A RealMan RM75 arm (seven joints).
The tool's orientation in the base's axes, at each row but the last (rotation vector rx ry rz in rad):
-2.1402 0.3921 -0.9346
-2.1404 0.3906 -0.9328
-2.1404 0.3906 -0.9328
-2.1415 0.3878 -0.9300
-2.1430 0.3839 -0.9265
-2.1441 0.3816 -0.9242
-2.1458 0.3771 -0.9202
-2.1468 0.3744 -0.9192
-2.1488 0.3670 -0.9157
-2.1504 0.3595 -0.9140
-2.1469 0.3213 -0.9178
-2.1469 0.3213 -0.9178
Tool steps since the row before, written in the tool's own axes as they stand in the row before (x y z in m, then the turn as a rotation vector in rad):
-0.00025 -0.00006 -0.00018 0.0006 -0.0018 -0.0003
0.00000 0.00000 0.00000 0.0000 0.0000 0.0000
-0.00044 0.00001 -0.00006 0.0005 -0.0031 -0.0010
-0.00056 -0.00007 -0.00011 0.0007 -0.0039 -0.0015
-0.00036 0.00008 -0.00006 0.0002 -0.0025 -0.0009
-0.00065 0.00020 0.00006 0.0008 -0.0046 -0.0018
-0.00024 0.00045 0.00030 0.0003 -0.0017 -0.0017
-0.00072 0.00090 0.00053 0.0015 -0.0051 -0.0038
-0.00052 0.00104 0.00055 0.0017 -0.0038 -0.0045
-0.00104 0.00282 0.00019 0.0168 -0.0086 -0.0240
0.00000 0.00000 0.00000 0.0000 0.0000 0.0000
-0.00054 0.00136 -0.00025 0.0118 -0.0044 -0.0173
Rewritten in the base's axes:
-0.00030 0.00008 0.00000 0.0002 0.0007 0.0018
0.00000 0.00000 0.00000 0.0000 0.0000 0.0000
-0.00035 0.00020 -0.00020 -0.0004 0.0013 0.0030
-0.00047 0.00029 -0.00018 -0.0007 0.0015 0.0039
-0.00029 0.00010 -0.00021 -0.0006 0.0011 0.0024
-0.00040 0.00024 -0.00050 -0.0008 0.0017 0.0046
0.00006 -0.00002 -0.00059 -0.0011 0.0001 0.0022
-0.00010 0.00005 -0.00126 -0.0018 0.0006 0.0062
0.00006 -0.00014 -0.00128 -0.0021 -0.0007 0.0057
-0.00050 -0.00127 -0.00269 -0.0055 -0.0156 0.0256
0.00000 0.00000 0.00000 0.0000 0.0000 0.0000
-0.00047 -0.00079 -0.00116 -0.0041 -0.0123 0.0170

